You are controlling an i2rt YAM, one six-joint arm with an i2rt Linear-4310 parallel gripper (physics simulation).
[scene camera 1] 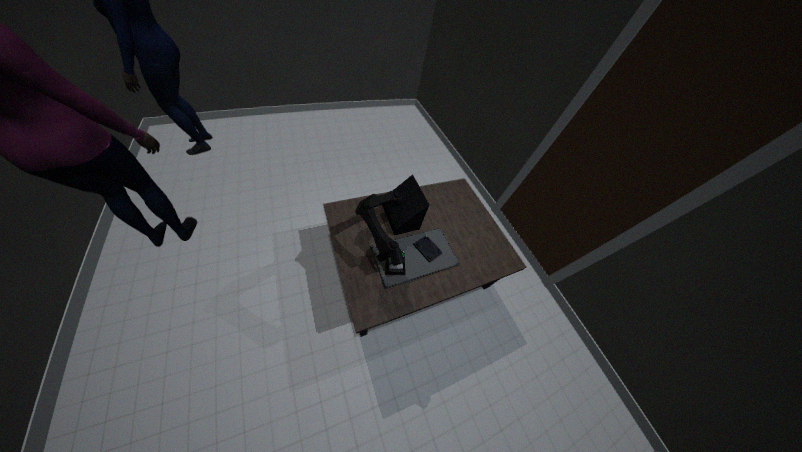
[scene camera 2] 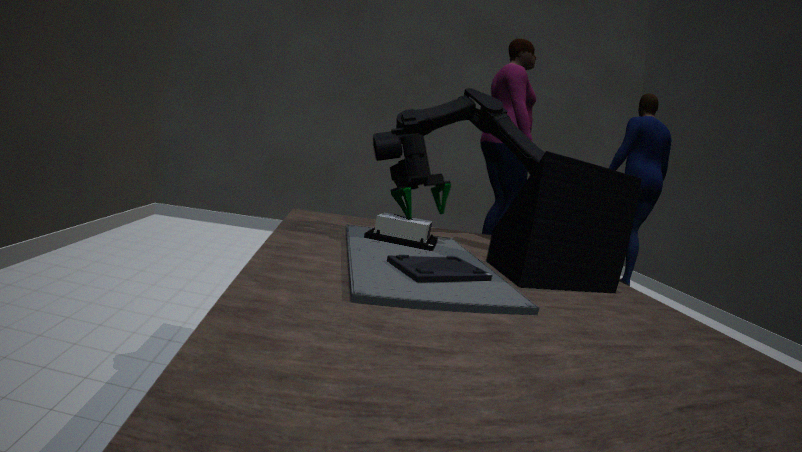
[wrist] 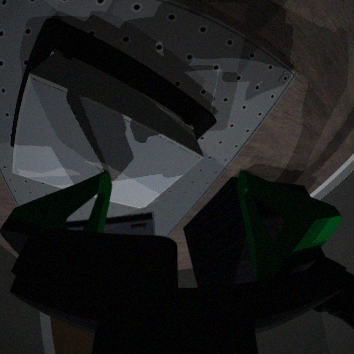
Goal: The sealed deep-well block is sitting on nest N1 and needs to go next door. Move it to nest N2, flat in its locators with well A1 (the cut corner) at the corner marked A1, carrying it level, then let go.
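Places are measured from the arm's base along level axes (x ahead, y left, z up), in millimetres.
Pixels of known places: gripper, fingertip midpoint: (scene camera 2: 426, 216) (wrist: 174, 177); arm's base, origin of the base link: (scene camera 1: 400, 201) (scene camera 2: 568, 213).
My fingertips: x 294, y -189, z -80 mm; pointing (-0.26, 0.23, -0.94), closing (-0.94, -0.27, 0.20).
Note:
Ahead of a thing's pixels: the offset from my fingertips to its top centre. Level surfaces: height alone.
The sealed deep-well block @[dx +51, dy -1, dz -11 mm] (scene camera 1: 396, 267) (scene camera 2: 402, 227) (wrist: 107, 137), pale with a light top, sits on the black nest N1 @[dx +51, dy +0, dz -43 mm] (scene camera 2: 376, 236) (wrist: 135, 75) at the far end of the pegboard in scene camera 2. The dark flat nest N2 @[dx +47, dy +251, dz -47 mm] (scene camera 1: 428, 248) (scene camera 2: 440, 268) (wrist: 142, 222) has no block on it. My gripper (scene camera 2: 426, 215) (wrist: 174, 177) is open, with green fingers pointing down. In scene camera 2 one fingertip appears just over the block's top and the other hangs off toward the arm's base side. The cut corner and the A1 marks cannot be made out.
The grey pegboard @[dx +54, dy +152, dz -64 mm] (scene camera 1: 418, 269) (scene camera 2: 370, 280) (wrist: 230, 135) lies on the wooden table @[dz -77 mm] (scene camera 1: 477, 235) (scene camera 2: 393, 381). A large black box (scene camera 1: 407, 207) (scene camera 2: 578, 224) stands beside it at the arm's base. A person in pink (scene camera 1: 56, 123) (scene camera 2: 511, 101) and one in blue (scene camera 1: 154, 50) (scene camera 2: 648, 140) stand beyond the table.

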